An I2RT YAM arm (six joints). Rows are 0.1 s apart.
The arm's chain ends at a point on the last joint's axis. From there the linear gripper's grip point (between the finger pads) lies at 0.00 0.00 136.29 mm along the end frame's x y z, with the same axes.
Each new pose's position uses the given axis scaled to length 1; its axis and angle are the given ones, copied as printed.
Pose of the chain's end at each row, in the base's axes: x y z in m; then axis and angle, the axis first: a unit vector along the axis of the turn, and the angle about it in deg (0 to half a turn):
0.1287 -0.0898 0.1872 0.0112 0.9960 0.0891 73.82
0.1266 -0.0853 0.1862 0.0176 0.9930 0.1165 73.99
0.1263 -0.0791 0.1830 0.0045 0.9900 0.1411 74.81
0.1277 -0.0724 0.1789 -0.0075 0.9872 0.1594 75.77
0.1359 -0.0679 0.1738 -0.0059 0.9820 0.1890 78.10
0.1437 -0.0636 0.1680 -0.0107 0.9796 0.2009 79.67
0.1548 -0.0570 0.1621 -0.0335 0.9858 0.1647 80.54
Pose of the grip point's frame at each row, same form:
0.2592 -0.0825 0.2260 0.0112 0.9960 0.0891 73.82
0.2569 -0.0762 0.2251 0.0176 0.9930 0.1165 73.99
0.2566 -0.0656 0.2207 0.0045 0.9900 0.1411 74.81
0.2580 -0.0552 0.2150 -0.0075 0.9872 0.1594 75.77
0.2667 -0.0470 0.2058 -0.0059 0.9820 0.1890 78.10
0.2748 -0.0402 0.1970 -0.0107 0.9796 0.2009 79.67
0.2867 -0.0340 0.1876 -0.0335 0.9858 0.1647 80.54

